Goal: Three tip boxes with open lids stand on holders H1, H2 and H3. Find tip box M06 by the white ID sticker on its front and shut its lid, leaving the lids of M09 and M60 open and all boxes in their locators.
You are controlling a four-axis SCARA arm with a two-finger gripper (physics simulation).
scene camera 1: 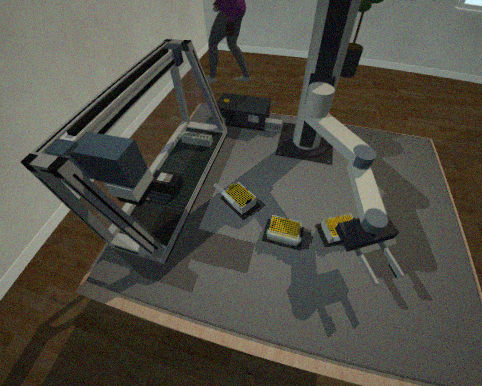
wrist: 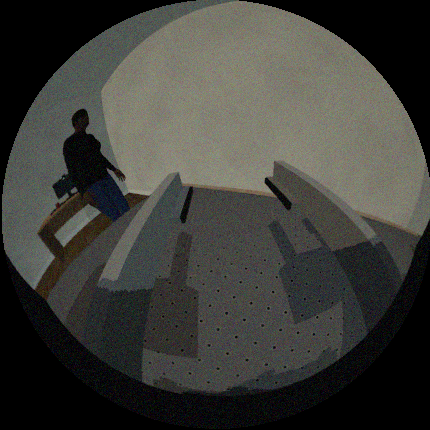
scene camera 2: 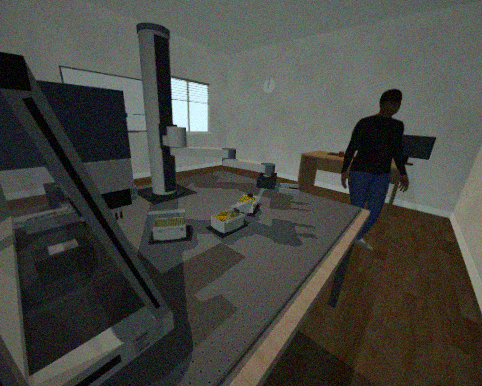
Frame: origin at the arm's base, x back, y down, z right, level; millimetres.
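Seen in the pictures: gripper, between the fingertips: (scene camera 1: 389, 280) (wrist: 227, 174) (scene camera 2: 298, 189); arm's base, origin of its link: (scene camera 1: 305, 143) (scene camera 2: 165, 193).
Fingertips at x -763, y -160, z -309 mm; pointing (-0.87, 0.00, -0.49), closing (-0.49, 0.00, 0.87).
Pixels of each thing's top centre, then the offset from my fingertips to it. "spot": a spot on its surface instead.
- dark box, a spot on its surface: (scene camera 1: 245, 107) spot: dx +838, dy +32, dz +681 mm
- table's wooden edge, a spot on its surface: (scene camera 2: 300, 295) (scene camera 1: 228, 334) spot: dx -252, dy +160, dz +454 mm
Three white tip boxes with yellow tips stand on dark holders. The left box (scene camera 1: 240, 196) (scene camera 2: 169, 233) is nearest the framed machine, with its lid raised at the back. The middle box (scene camera 1: 284, 230) (scene camera 2: 227, 224) and the right box (scene camera 1: 331, 228) (scene camera 2: 246, 206) stand farther along; the right box is partly under the gripper's dark body in scene camera 1. The ID stickers are not readable, so I cannot tell which box is M06. My gripper (scene camera 1: 389, 278) (scene camera 2: 299, 188) (wrist: 227, 174) is shut and empty, its two long fingers still a gap apart, in front of the right box above the table.
The framed machine (scene camera 1: 197, 197) (scene camera 2: 125, 260) stands at the table's left side. A dark box (scene camera 1: 245, 107) stands at the back, beside the arm's column (scene camera 1: 305, 115) (scene camera 2: 150, 115). The table's wooden edge (scene camera 1: 225, 340) (scene camera 2: 300, 295) runs along the front. A person (scene camera 2: 375, 145) (wrist: 87, 160) stands beyond the table.
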